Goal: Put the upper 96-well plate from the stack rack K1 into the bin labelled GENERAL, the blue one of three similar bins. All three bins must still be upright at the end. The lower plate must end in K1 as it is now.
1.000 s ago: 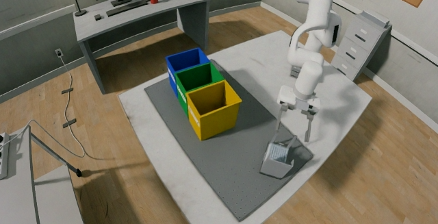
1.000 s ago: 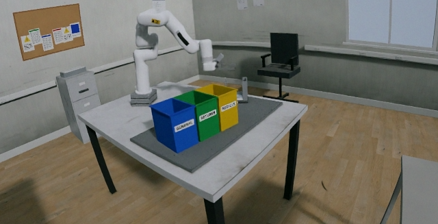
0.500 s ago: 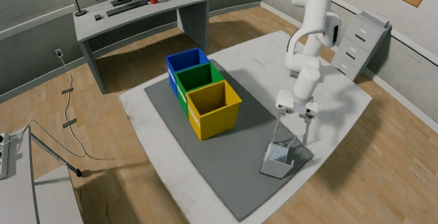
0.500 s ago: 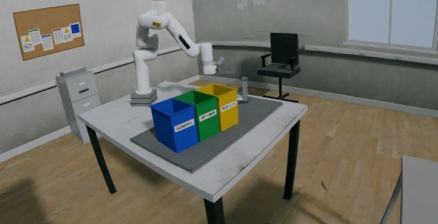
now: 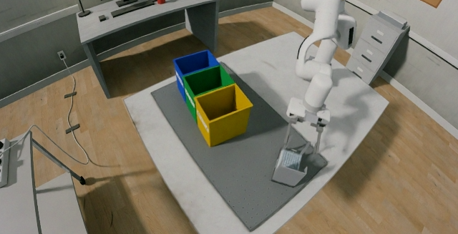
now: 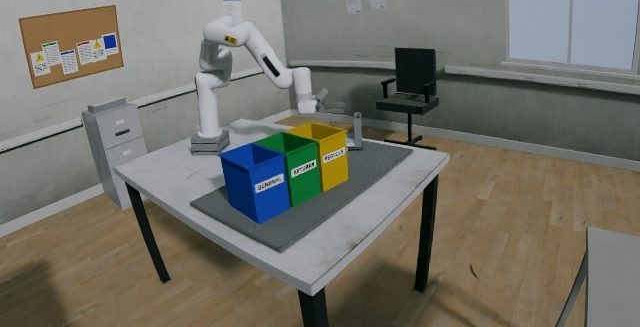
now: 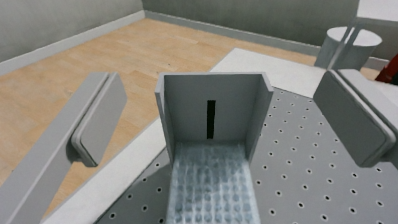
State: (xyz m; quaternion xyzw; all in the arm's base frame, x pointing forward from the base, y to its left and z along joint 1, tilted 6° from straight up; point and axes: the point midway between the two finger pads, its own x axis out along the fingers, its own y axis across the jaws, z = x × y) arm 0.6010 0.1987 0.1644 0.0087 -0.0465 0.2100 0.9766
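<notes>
My gripper is now 15 cm above the white plate, 2 cm short of it and 1 cm to the right of it. The rest, counted from my hand: green bin: 44 cm to the right, 9 cm below, 4 cm ahead; blue general bin: 57 cm to the right, 9 cm below; yellow bin: 31 cm to the right, 9 cm below, 7 cm ahead.
</notes>
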